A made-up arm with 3 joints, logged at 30 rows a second.
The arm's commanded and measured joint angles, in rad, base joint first. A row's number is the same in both.
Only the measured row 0 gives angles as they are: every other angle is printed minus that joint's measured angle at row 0.
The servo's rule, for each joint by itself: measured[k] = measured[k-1] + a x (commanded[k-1-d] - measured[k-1]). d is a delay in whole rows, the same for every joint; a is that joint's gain. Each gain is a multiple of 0.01, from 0.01 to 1. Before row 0 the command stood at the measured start. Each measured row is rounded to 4 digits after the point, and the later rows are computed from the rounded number. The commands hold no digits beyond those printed.
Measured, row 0:
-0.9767, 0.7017, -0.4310
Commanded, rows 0 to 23:
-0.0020, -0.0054, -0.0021
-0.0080, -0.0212, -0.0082
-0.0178, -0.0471, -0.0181
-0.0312, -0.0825, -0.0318
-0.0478, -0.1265, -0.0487
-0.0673, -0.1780, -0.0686
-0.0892, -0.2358, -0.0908
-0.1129, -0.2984, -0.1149
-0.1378, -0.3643, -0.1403
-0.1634, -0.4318, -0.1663
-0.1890, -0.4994, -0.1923
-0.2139, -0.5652, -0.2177
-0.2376, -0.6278, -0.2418
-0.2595, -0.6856, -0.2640
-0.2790, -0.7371, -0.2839
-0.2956, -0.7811, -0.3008
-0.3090, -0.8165, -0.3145
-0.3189, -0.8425, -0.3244
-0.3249, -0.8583, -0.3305
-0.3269, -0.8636, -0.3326
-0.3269, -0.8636, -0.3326
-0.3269, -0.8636, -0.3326
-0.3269, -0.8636, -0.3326
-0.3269, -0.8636, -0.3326
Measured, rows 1 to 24:
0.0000, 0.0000, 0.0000
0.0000, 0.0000, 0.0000
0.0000, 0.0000, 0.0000
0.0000, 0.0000, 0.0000
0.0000, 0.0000, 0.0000
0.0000, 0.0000, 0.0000
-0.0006, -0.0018, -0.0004
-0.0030, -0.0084, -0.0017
-0.0077, -0.0216, -0.0045
-0.0152, -0.0423, -0.0091
-0.0256, -0.0709, -0.0158
-0.0389, -0.1073, -0.0248
-0.0550, -0.1510, -0.0360
-0.0735, -0.2011, -0.0494
-0.0941, -0.2566, -0.0649
-0.1163, -0.3162, -0.0821
-0.1396, -0.3785, -0.1008
-0.1634, -0.4420, -0.1207
-0.1871, -0.5052, -0.1413
-0.2103, -0.5665, -0.1622
-0.2323, -0.6245, -0.1829
-0.2526, -0.6777, -0.2029
-0.2706, -0.7249, -0.2219
-0.2861, -0.7649, -0.2393
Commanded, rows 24 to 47:
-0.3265, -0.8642, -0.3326
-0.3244, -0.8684, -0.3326
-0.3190, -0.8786, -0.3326
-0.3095, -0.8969, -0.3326
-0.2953, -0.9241, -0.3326
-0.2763, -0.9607, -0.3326
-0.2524, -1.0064, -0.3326
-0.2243, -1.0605, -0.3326
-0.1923, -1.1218, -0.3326
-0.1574, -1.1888, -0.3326
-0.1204, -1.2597, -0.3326
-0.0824, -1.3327, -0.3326
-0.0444, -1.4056, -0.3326
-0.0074, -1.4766, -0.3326
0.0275, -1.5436, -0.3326
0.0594, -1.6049, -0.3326
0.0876, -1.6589, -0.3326
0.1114, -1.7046, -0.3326
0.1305, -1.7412, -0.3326
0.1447, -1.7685, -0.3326
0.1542, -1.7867, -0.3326
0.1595, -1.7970, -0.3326
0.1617, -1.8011, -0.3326
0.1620, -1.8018, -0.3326
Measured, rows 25 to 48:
-0.2985, -0.7967, -0.2548
-0.3076, -0.8194, -0.2680
-0.3138, -0.8344, -0.2790
-0.3180, -0.8443, -0.2881
-0.3208, -0.8509, -0.2957
-0.3228, -0.8552, -0.3020
-0.3240, -0.8583, -0.3072
-0.3241, -0.8617, -0.3115
-0.3225, -0.8674, -0.3151
-0.3183, -0.8774, -0.3181
-0.3109, -0.8933, -0.3206
-0.2998, -0.9162, -0.3226
-0.2846, -0.9469, -0.3243
-0.2653, -0.9855, -0.3257
-0.2419, -1.0318, -0.3269
-0.2149, -1.0852, -0.3279
-0.1847, -1.1445, -0.3287
-0.1520, -1.2085, -0.3294
-0.1176, -1.2755, -0.3299
-0.0823, -1.3439, -0.3304
-0.0472, -1.4118, -0.3308
-0.0131, -1.4775, -0.3311
0.0191, -1.5392, -0.3314
0.0486, -1.5954, -0.3316

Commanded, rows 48 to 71:
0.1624, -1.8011, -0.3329
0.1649, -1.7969, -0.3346
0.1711, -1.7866, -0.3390
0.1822, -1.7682, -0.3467
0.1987, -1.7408, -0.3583
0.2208, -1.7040, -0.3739
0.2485, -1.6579, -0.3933
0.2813, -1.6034, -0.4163
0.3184, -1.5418, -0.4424
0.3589, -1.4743, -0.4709
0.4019, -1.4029, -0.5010
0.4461, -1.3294, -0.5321
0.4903, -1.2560, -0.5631
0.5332, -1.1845, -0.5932
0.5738, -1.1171, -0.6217
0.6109, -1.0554, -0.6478
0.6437, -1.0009, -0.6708
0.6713, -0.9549, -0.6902
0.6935, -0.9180, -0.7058
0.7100, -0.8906, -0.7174
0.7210, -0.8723, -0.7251
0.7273, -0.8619, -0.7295
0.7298, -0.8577, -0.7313
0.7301, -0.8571, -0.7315
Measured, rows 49 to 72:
0.0748, -1.6450, -0.3318
0.0972, -1.6870, -0.3319
0.1154, -1.7209, -0.3320
0.1295, -1.7468, -0.3321
0.1398, -1.7653, -0.3322
0.1469, -1.7777, -0.3323
0.1519, -1.7857, -0.3324
0.1561, -1.7895, -0.3328
0.1609, -1.7885, -0.3339
0.1677, -1.7816, -0.3361
0.1776, -1.7677, -0.3399
0.1914, -1.7460, -0.3457
0.2097, -1.7160, -0.3538
0.2326, -1.6777, -0.3644
0.2601, -1.6315, -0.3777
0.2917, -1.5781, -0.3935
0.3270, -1.5185, -0.4118
0.3651, -1.4542, -0.4323
0.4052, -1.3868, -0.4545
0.4462, -1.3180, -0.4781
0.4870, -1.2497, -0.5025
0.5266, -1.1836, -0.5272
0.5641, -1.1215, -0.5516
0.5984, -1.0649, -0.5752

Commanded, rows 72 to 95:
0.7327, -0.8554, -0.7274
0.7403, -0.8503, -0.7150
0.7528, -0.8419, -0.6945
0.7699, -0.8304, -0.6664
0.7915, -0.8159, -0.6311
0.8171, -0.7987, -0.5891
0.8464, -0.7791, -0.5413
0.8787, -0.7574, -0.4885
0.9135, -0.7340, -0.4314
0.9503, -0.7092, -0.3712
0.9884, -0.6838, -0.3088
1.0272, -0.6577, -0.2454
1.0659, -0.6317, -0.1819
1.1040, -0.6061, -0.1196
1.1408, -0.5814, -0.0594
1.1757, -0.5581, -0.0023
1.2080, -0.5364, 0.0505
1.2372, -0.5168, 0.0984
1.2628, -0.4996, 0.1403
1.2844, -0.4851, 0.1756
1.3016, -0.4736, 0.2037
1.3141, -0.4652, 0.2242
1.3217, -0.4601, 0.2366
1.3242, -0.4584, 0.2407
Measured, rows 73 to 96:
0.6288, -1.0150, -0.5974
0.6548, -0.9727, -0.6178
0.6760, -0.9386, -0.6360
0.6924, -0.9125, -0.6519
0.7044, -0.8939, -0.6654
0.7126, -0.8814, -0.6766
0.7190, -0.8726, -0.6852
0.7258, -0.8650, -0.6903
0.7344, -0.8571, -0.6910
0.7458, -0.8480, -0.6868
0.7604, -0.8371, -0.6773
0.7785, -0.8240, -0.6623
0.8002, -0.8087, -0.6417
0.8253, -0.7913, -0.6157
0.8535, -0.7718, -0.5844
0.8845, -0.7505, -0.5482
0.9177, -0.7278, -0.5075
0.9527, -0.7040, -0.4629
0.9889, -0.6794, -0.4151
1.0257, -0.6545, -0.3649
1.0625, -0.6296, -0.3130
1.0987, -0.6053, -0.2602
1.1337, -0.5819, -0.2074
1.1668, -0.5598, -0.1554

